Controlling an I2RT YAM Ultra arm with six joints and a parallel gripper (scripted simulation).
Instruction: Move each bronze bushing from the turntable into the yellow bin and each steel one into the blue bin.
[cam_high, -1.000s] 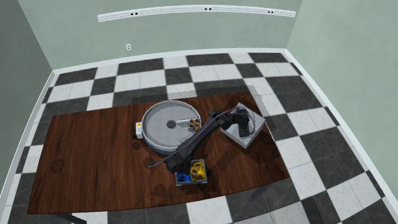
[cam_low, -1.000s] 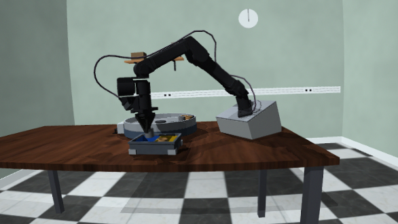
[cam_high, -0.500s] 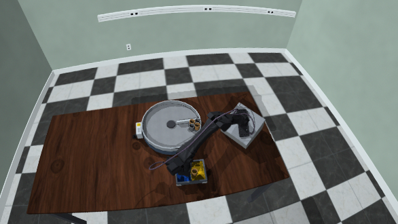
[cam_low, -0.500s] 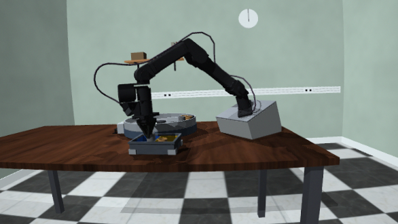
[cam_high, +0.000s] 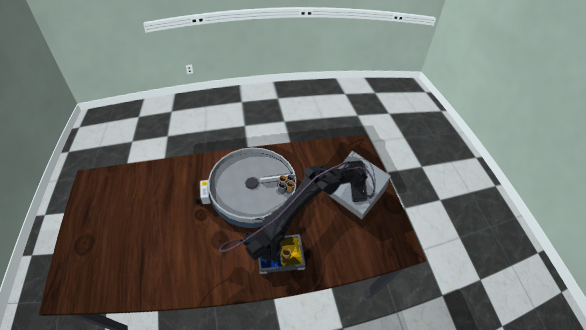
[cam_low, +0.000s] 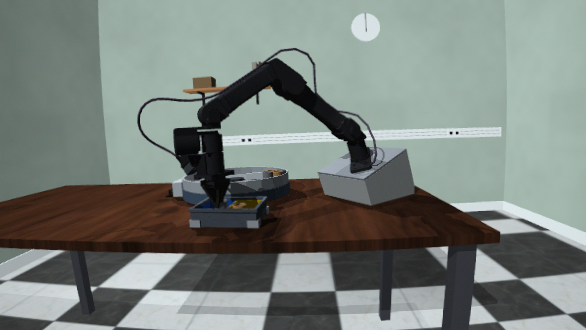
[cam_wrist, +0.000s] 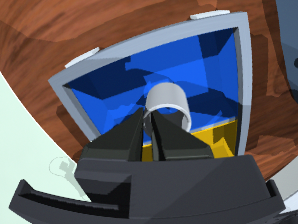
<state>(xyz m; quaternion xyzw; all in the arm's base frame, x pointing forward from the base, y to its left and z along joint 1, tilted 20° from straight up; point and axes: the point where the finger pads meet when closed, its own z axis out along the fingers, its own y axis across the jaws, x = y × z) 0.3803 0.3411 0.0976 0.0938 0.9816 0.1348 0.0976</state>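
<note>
Now: hand 10 mm short of the blue bin, 10 mm to the left of it and 30 mm above it. Round my hand: grey turntable: 120 mm ahead, 370 mm to the right; yellow bin: 70 mm behind, 30 mm to the right, 30 mm below; bin tray: 30 mm behind, 20 mm to the right, 20 mm below.
</note>
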